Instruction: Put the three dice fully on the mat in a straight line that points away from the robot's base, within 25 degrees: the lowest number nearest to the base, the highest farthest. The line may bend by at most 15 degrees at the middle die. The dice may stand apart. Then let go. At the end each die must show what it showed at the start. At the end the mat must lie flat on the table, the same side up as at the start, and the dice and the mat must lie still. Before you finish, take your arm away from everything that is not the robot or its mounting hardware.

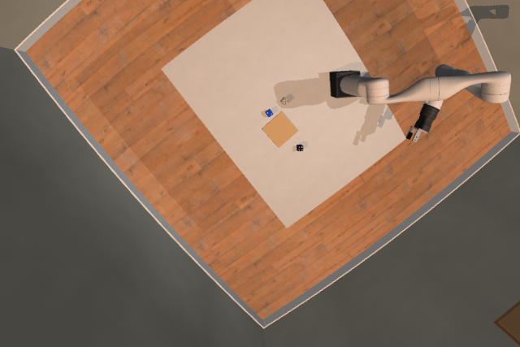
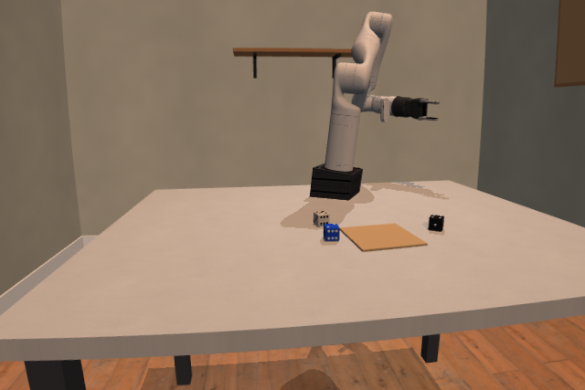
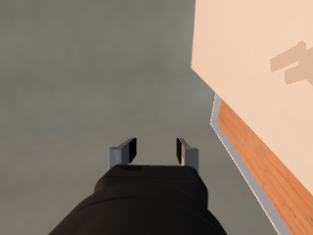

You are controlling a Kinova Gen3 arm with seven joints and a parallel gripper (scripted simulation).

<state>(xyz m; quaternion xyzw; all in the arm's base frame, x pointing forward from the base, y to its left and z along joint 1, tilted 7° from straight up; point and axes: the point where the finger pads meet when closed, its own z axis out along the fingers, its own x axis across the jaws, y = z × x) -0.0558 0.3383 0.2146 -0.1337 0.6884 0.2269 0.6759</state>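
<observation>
Now: hand 34 cm short of the white die, 49 cm to the left of it and 26 cm above it. Round my hand: mat (46 cm ahead, 39 cm to the right, 27 cm below); then blue die (44 cm ahead, 50 cm to the right, 26 cm below).
</observation>
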